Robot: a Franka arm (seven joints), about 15 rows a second.
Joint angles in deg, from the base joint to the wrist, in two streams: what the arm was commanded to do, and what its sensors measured. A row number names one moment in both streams.
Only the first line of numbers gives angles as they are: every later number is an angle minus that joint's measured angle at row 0.
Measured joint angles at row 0: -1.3, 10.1, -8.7, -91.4, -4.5, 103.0, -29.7
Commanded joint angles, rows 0 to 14: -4.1, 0.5, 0.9, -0.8, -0.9, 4.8, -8.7; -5.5, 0.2, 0.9, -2.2, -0.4, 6.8, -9.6; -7.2, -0.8, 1.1, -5.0, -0.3, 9.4, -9.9; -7.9, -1.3, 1.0, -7.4, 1.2, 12.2, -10.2; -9.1, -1.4, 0.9, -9.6, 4.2, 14.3, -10.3; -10.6, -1.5, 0.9, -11.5, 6.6, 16.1, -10.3; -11.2, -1.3, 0.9, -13.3, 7.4, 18.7, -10.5; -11.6, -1.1, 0.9, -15.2, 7.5, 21.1, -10.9; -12.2, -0.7, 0.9, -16.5, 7.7, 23.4, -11.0; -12.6, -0.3, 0.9, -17.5, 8.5, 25.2, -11.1; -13.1, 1.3, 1.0, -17.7, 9.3, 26.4, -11.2; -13.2, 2.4, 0.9, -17.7, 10.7, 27.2, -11.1; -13.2, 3.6, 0.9, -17.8, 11.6, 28.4, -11.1; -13.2, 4.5, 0.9, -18.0, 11.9, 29.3, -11.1; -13.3, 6.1, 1.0, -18.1, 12.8, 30.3, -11.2
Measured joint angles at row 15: -12.2, 4.0, 0.0, -17.5, 10.5, 27.5, -10.0
